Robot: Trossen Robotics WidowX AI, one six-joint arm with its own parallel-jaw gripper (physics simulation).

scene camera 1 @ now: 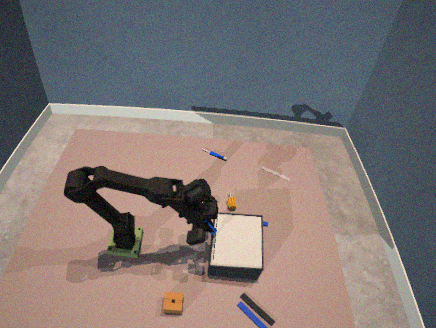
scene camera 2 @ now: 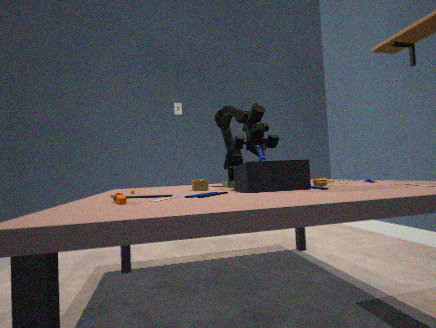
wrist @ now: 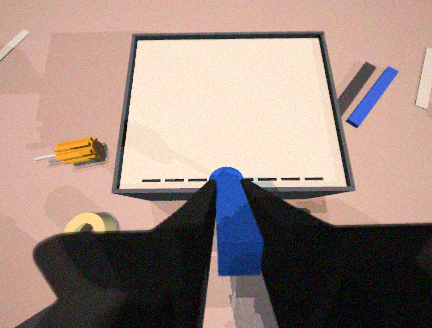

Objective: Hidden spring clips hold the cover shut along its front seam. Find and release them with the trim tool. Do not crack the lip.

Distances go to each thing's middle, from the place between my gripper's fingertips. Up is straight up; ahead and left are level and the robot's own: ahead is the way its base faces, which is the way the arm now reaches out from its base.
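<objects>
As for the cover (scene camera 1: 238, 243), my hand is 4 cm above it, 9 cm short of it and 1 cm to the left of it. The blue trim tool (wrist: 239, 242) is 1 cm behind my hand, and going by their middles, it is the nearest to my hand of the things named here. I find the cream ring (wrist: 100, 221) 12 cm below my hand, 17 cm to the left of it and 4 cm behind it. The yellow-handled screwdriver (wrist: 85, 149) is 11 cm below my hand, 22 cm to the left of it and 8 cm ahead of it; going by their middles, the screwdriver is the farthest from my hand of the things named here.
</objects>
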